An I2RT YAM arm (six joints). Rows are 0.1 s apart.
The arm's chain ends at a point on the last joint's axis. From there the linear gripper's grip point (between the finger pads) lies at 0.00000 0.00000 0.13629 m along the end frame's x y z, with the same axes.
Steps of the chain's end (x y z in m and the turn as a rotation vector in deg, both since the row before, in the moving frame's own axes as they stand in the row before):
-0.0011, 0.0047, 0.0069, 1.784, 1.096, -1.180
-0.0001, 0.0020, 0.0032, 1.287, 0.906, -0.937
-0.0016, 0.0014, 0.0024, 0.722, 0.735, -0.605
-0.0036, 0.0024, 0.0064, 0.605, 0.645, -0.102
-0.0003, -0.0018, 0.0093, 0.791, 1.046, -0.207
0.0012, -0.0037, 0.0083, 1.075, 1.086, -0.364
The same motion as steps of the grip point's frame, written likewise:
0.0015, 0.0004, 0.0068, 1.784, 1.096, -1.180
0.0020, -0.0011, 0.0031, 1.287, 0.906, -0.937
0.0001, -0.0003, 0.0024, 0.722, 0.735, -0.605
-0.0021, 0.0010, 0.0064, 0.605, 0.645, -0.102
0.0022, -0.0037, 0.0093, 0.791, 1.046, -0.207
0.0038, -0.0063, 0.0083, 1.075, 1.086, -0.364

